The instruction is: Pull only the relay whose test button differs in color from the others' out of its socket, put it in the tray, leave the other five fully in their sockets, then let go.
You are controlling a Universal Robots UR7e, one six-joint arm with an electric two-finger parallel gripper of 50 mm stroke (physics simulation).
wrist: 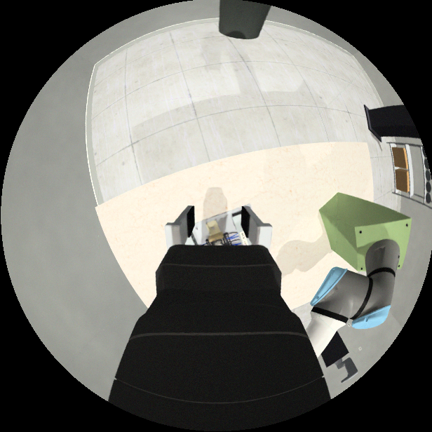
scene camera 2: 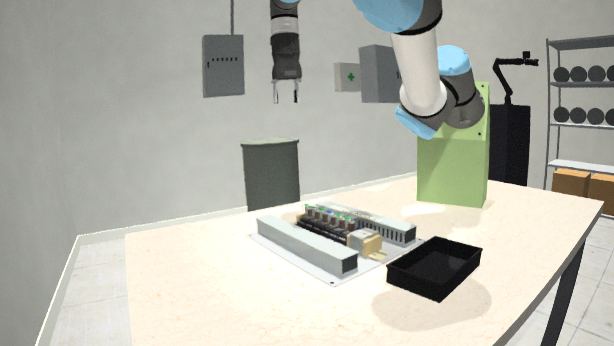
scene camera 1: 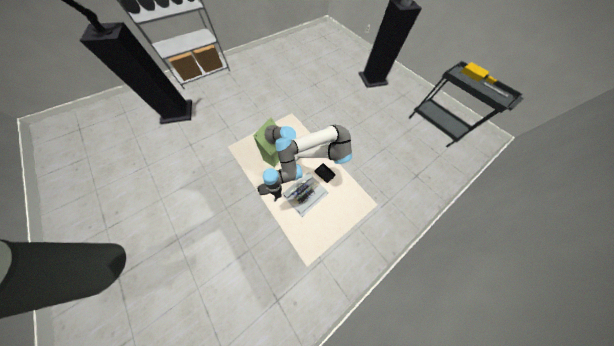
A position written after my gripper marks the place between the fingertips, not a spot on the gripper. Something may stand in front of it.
Note:
In view: my gripper (scene camera 2: 286,103) and a grey panel (scene camera 2: 365,264).
My gripper is seen too in the wrist view (wrist: 217,215). The grey panel is seen too in the wrist view (wrist: 224,220).

